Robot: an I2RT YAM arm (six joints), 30 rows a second.
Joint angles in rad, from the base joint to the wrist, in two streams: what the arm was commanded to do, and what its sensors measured. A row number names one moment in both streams.
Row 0, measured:
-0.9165 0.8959 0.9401 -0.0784 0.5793 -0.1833
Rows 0 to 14, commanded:
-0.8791 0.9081 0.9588 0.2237 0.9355 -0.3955
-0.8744 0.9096 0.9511 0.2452 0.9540 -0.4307
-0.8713 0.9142 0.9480 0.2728 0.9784 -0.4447
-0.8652 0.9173 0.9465 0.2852 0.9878 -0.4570
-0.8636 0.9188 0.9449 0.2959 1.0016 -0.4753
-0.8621 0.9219 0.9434 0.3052 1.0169 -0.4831
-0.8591 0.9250 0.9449 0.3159 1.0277 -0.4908
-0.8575 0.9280 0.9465 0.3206 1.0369 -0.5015
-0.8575 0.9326 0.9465 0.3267 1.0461 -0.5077
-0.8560 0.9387 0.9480 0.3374 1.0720 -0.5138
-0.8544 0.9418 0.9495 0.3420 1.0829 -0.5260
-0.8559 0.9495 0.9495 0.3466 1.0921 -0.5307
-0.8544 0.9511 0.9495 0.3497 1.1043 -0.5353
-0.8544 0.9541 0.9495 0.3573 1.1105 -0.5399
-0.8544 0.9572 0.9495 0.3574 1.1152 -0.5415
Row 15, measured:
-0.8524 0.9546 0.9272 0.2115 1.0279 -0.4450
